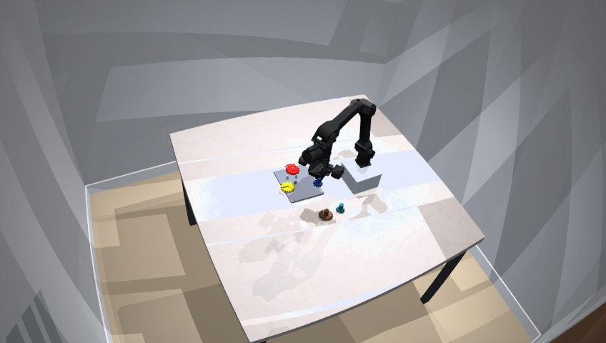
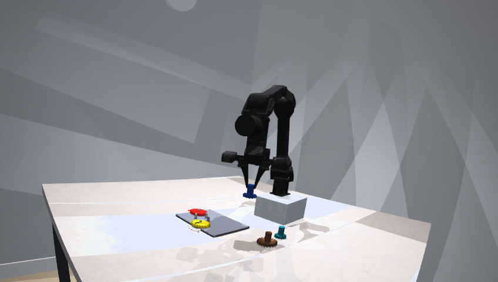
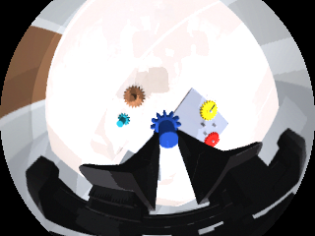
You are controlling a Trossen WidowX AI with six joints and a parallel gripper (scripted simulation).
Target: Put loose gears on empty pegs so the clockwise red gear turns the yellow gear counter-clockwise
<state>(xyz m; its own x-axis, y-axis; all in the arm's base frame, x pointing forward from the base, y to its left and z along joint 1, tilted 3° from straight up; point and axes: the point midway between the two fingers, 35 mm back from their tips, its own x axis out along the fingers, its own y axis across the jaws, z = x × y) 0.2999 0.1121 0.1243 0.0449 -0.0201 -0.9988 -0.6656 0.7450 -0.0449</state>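
Right now the grey board is 10 mm ahead of my gripper tip, 150 mm to the right of it and 160 mm below it. The rest, counted from my gripper tip: teal gear 100 mm behind, 60 mm to the left, 150 mm below; blue gear 10 mm below; brown gear 30 mm behind, 70 mm to the left, 150 mm below.
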